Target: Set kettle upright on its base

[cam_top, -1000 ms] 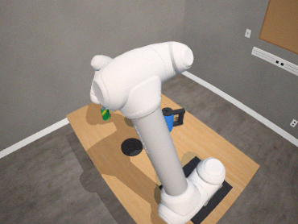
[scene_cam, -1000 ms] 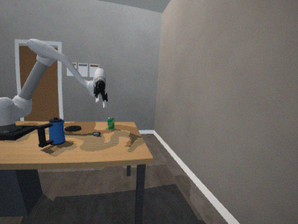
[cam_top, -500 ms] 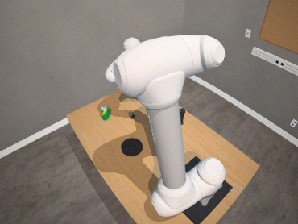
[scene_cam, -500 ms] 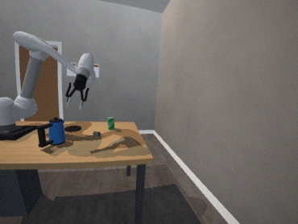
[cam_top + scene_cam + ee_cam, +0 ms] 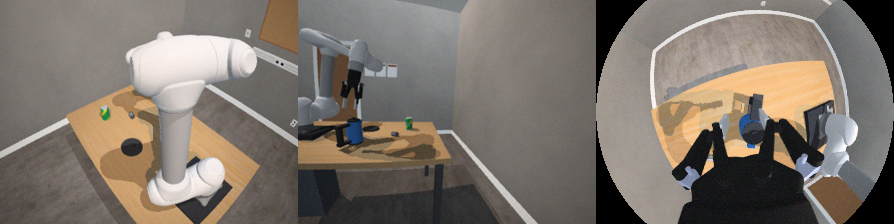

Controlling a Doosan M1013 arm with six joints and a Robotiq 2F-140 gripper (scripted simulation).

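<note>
The blue kettle lies 30 mm behind my hand, 40 mm to the left of it and 200 mm below it. The rest, counted from my hand: round black base 10 mm ahead, 380 mm to the left, 280 mm below; then green can 380 mm ahead, 360 mm to the left, 230 mm below.
</note>
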